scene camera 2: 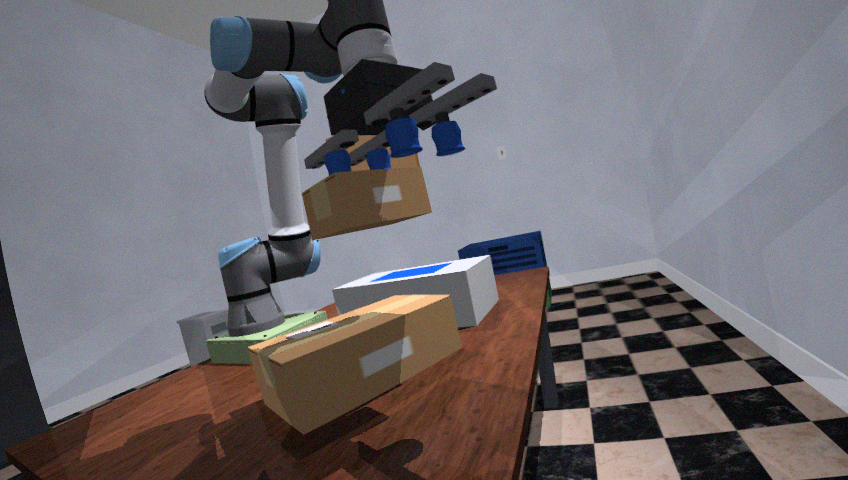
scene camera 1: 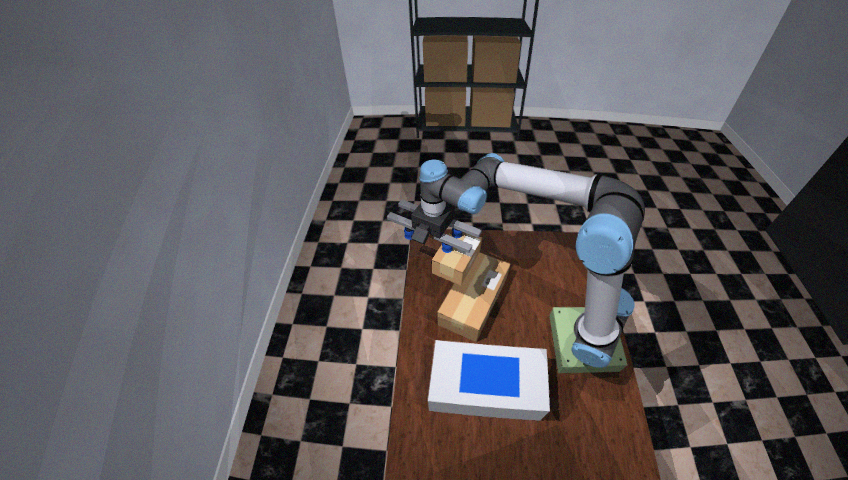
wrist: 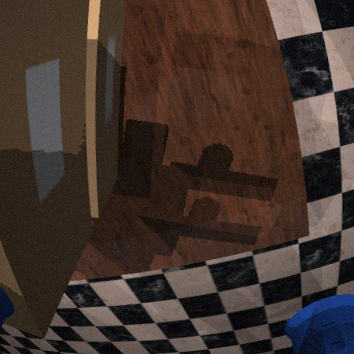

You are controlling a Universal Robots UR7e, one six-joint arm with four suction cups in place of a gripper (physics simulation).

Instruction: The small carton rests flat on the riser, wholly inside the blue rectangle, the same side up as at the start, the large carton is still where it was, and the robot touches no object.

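Pixels of known places: hand, its tool point: (scene camera 2: 393, 169) (scene camera 1: 433, 236) (wrist: 163, 242); arm's base, origin of its link: (scene camera 2: 257, 327).
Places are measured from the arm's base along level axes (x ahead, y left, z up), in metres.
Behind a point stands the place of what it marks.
Note:
The small carton (scene camera 1: 450, 265) @[x 0.531, y 0.016, z 0.255 m] (scene camera 2: 368, 205) @[x 0.567, y -0.104, z 0.208 m] (wrist: 50, 225) @[x 0.566, y -0.104, z 0.226 m] hangs in the air under my suction gripper (scene camera 1: 432, 233) @[x 0.614, y -0.098, z 0.244 m] (scene camera 2: 390, 148), roughly level. Two of the four blue cups are on its top near one end; the other two stand out past it over no carton. The large carton (scene camera 1: 467, 309) @[x 0.462, y 0.030, z 0.039 m] (scene camera 2: 333, 380) @[x 0.504, y -0.181, z -0.009 m] (wrist: 92, 100) @[x 0.521, y -0.100, z 0.039 m] rests on the table below, with a visible gap between the two in the second scene view. The white riser (scene camera 1: 443, 380) @[x 0.482, y 0.304, z 0.059 m] (scene camera 2: 482, 291) @[x 0.528, y 0.258, z -0.006 m] bears the blue rectangle (scene camera 1: 489, 375) @[x 0.349, y 0.257, z 0.060 m] (scene camera 2: 412, 273) @[x 0.366, y 0.232, z 0.060 m], with nothing on it.
The wooden table (scene camera 1: 476, 449) @[x 0.338, y 0.460, z -0.061 m] (scene camera 2: 482, 368) @[x 0.638, y -0.017, z -0.060 m] (wrist: 215, 100) @[x 0.642, y -0.140, z -0.060 m] carries everything. The riser stands close beyond one end of the large carton. The arm's green base plate (scene camera 1: 562, 339) @[x 0.115, y 0.053, z -0.001 m] (scene camera 2: 229, 350) @[x 0.019, y -0.101, z -0.026 m] is beside the riser. A blue box (scene camera 2: 511, 252) stands behind the riser. A shelf rack (scene camera 1: 470, 26) stands at the wall.

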